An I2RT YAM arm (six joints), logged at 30 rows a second.
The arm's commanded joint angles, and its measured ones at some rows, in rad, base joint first. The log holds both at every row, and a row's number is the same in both.
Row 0, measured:
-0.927 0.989 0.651 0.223 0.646 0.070
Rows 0 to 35, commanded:
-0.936 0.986 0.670 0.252 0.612 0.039
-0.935 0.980 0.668 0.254 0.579 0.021
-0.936 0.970 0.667 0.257 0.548 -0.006
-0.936 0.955 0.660 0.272 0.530 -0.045
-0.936 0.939 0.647 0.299 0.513 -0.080
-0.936 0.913 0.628 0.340 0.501 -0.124
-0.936 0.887 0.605 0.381 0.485 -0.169
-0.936 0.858 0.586 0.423 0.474 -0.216
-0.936 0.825 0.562 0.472 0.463 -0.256
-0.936 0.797 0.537 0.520 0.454 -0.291
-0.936 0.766 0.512 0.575 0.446 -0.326
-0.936 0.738 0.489 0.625 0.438 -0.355
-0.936 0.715 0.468 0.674 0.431 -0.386
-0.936 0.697 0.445 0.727 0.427 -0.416
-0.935 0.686 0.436 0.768 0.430 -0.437
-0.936 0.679 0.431 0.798 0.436 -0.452
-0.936 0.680 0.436 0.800 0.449 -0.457
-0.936 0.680 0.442 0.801 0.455 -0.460
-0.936 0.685 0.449 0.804 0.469 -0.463
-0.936 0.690 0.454 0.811 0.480 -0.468
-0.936 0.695 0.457 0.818 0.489 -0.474
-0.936 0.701 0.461 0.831 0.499 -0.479
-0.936 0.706 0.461 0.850 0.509 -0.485
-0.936 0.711 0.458 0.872 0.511 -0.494
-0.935 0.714 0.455 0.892 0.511 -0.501
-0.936 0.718 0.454 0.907 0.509 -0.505
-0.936 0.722 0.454 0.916 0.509 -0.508
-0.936 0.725 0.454 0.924 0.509 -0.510
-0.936 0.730 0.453 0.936 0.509 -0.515
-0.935 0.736 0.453 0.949 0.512 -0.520
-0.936 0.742 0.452 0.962 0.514 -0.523
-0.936 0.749 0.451 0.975 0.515 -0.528
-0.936 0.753 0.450 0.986 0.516 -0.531
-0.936 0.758 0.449 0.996 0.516 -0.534
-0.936 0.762 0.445 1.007 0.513 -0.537
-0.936 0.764 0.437 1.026 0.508 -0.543
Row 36, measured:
-0.931 0.754 0.446 0.926 0.505 -0.521
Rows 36 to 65, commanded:
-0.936 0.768 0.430 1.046 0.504 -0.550
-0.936 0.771 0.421 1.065 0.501 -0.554
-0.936 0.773 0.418 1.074 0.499 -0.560
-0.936 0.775 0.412 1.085 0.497 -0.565
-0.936 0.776 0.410 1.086 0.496 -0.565
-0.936 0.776 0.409 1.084 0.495 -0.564
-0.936 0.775 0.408 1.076 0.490 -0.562
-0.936 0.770 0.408 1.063 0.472 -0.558
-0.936 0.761 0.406 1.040 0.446 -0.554
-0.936 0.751 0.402 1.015 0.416 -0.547
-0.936 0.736 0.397 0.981 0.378 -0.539
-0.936 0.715 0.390 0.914 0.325 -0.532
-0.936 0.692 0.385 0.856 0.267 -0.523
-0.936 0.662 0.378 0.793 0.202 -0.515
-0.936 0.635 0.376 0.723 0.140 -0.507
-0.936 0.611 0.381 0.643 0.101 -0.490
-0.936 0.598 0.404 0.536 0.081 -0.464
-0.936 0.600 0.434 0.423 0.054 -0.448
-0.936 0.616 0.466 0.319 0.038 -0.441
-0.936 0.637 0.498 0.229 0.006 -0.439
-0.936 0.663 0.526 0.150 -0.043 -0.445
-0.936 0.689 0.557 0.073 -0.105 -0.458
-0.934 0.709 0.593 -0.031 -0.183 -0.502
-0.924 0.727 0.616 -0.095 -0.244 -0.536
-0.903 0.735 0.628 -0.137 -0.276 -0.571
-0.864 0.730 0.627 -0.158 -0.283 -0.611
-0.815 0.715 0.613 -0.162 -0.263 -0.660
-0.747 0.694 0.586 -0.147 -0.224 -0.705
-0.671 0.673 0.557 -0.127 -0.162 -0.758
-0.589 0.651 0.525 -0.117 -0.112 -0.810
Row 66, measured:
-0.793 0.720 0.588 -0.012 -0.137 -0.611
